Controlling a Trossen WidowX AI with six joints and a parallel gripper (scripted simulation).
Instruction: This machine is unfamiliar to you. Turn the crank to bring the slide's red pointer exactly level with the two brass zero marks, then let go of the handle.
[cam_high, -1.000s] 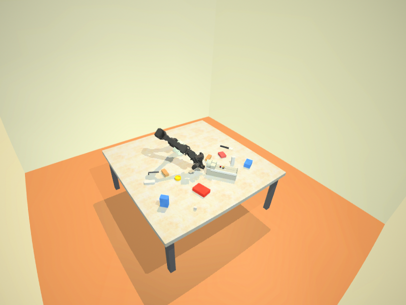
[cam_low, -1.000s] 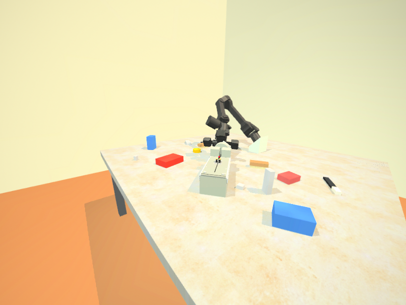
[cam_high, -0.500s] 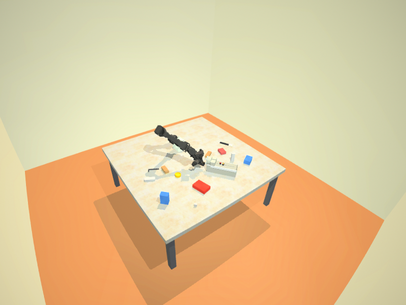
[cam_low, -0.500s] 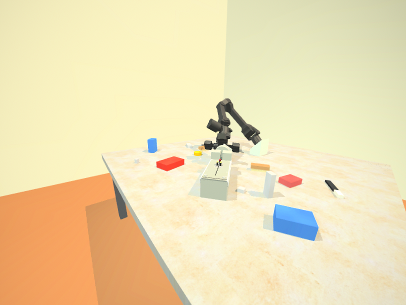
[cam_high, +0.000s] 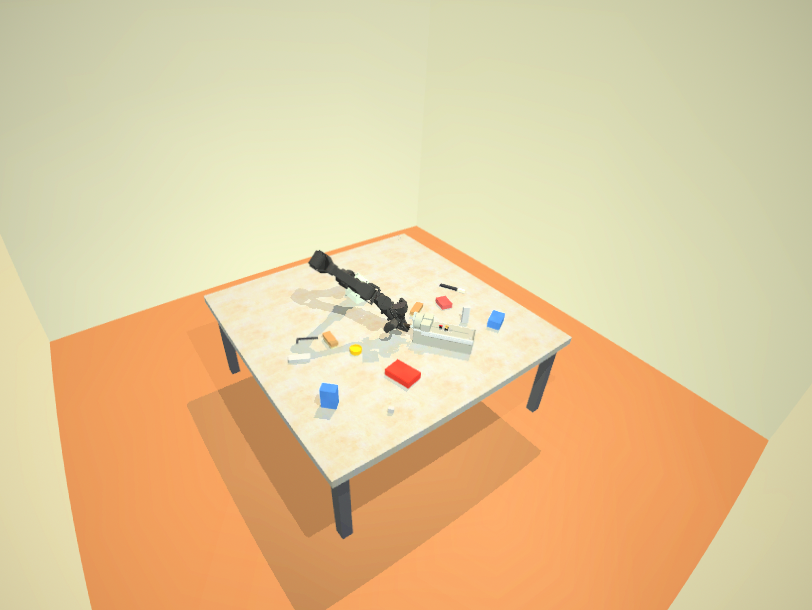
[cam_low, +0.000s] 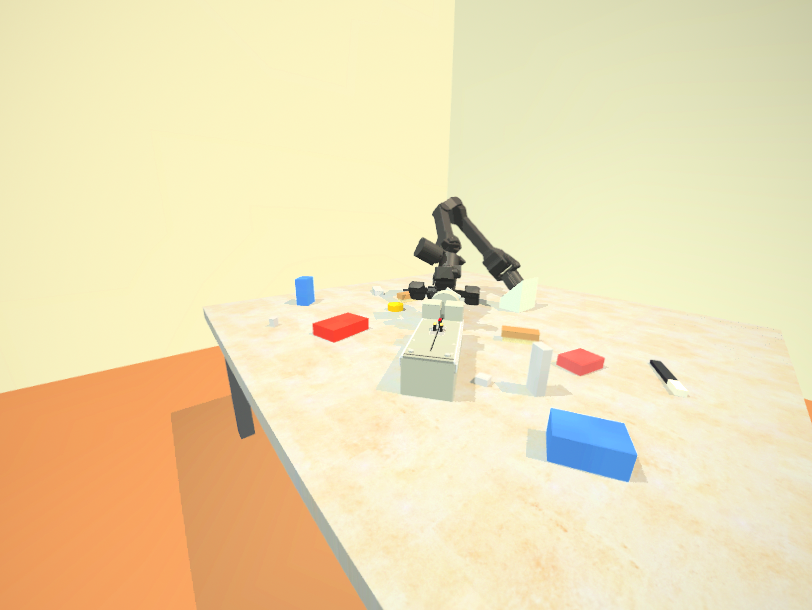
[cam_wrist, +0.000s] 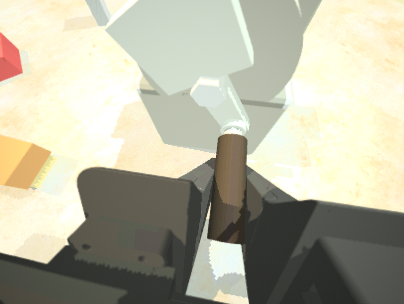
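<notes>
Right now the brown crank handle is 1 cm behind my gripper tip, 1 cm to the right of it and 3 cm above it. From my gripper tip the other things lie so: red pointer (10 cm ahead, 10 cm to the left, 4 cm above); then crank (1 cm behind, 4 cm above); then yellow disc (4 cm behind, 24 cm to the right, 3 cm below).
</notes>
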